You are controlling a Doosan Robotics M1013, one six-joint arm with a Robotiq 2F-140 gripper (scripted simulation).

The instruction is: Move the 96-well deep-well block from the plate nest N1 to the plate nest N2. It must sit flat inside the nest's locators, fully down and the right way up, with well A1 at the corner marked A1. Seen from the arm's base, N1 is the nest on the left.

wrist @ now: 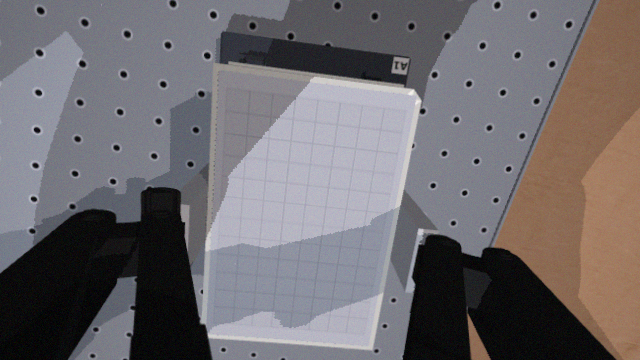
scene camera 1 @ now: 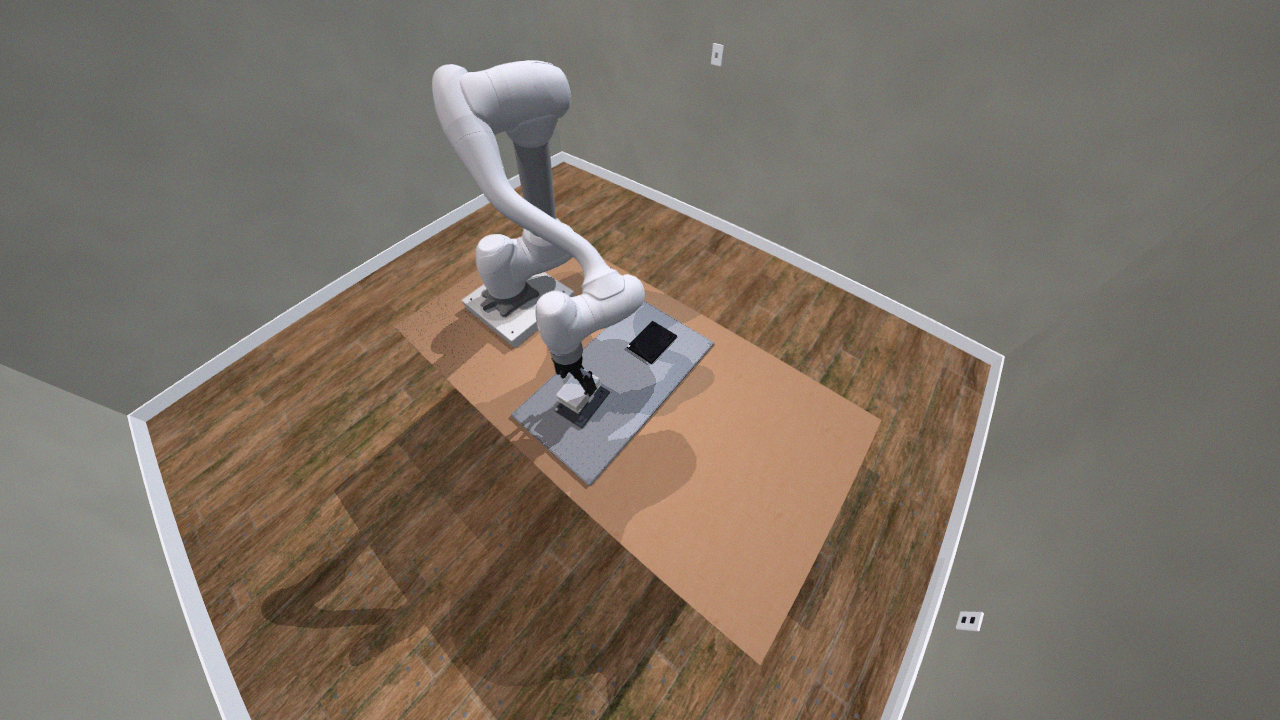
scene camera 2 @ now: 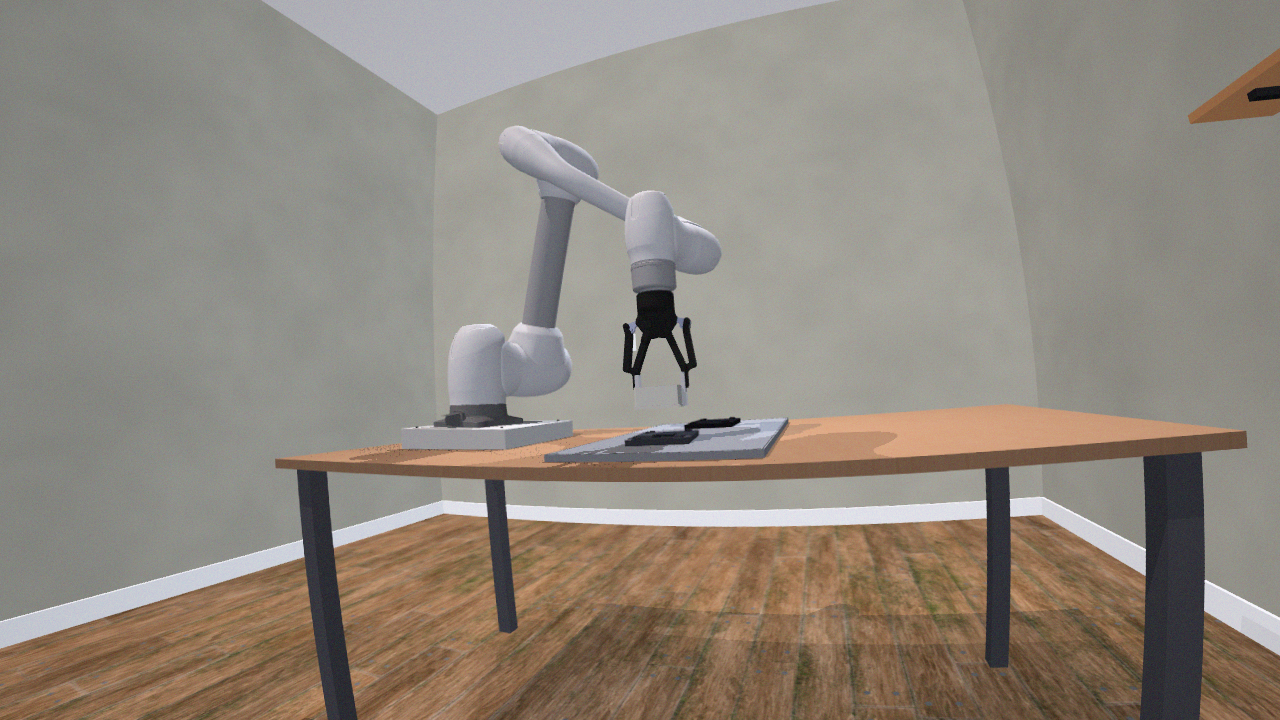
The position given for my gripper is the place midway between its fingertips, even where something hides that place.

In view: my gripper (scene camera 2: 662, 406), a white 96-well deep-well block (scene camera 1: 571, 395), a black plate nest (scene camera 1: 589, 409) and a black plate nest (scene camera 1: 652, 340).
The white 96-well deep-well block is seen too in the wrist view (wrist: 307, 171). My gripper is seen too in the wrist view (wrist: 303, 194) and in scene camera 1 (scene camera 1: 579, 392).
